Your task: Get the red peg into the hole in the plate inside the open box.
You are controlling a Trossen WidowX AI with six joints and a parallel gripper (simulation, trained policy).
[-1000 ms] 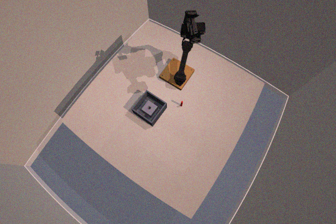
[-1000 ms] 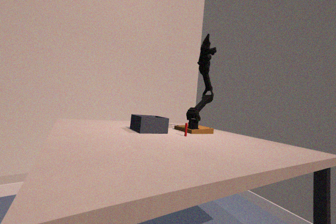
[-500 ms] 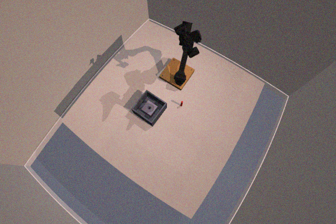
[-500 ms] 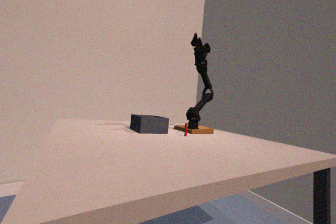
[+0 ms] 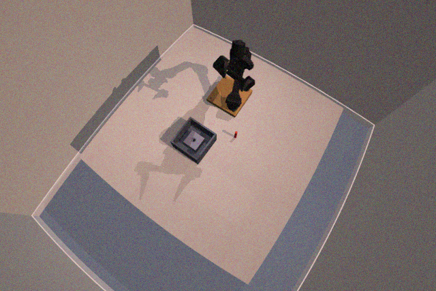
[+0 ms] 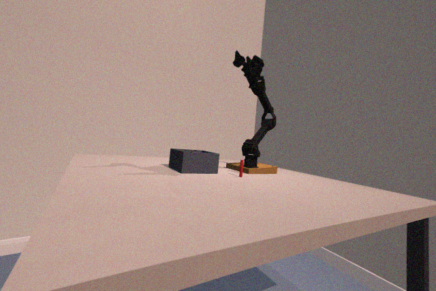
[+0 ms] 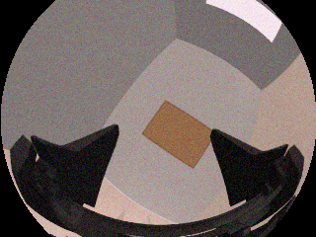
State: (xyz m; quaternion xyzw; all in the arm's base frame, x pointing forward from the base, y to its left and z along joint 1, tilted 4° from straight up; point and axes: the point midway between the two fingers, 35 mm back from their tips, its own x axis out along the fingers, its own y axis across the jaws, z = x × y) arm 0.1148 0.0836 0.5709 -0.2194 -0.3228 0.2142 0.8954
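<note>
Right now my gripper tip is 40 mm past the red peg, 30 mm to the right of it and 570 mm above it. From my gripper tip the other things lie so: dark box (160 mm ahead, 120 mm to the right, 580 mm below).
</note>
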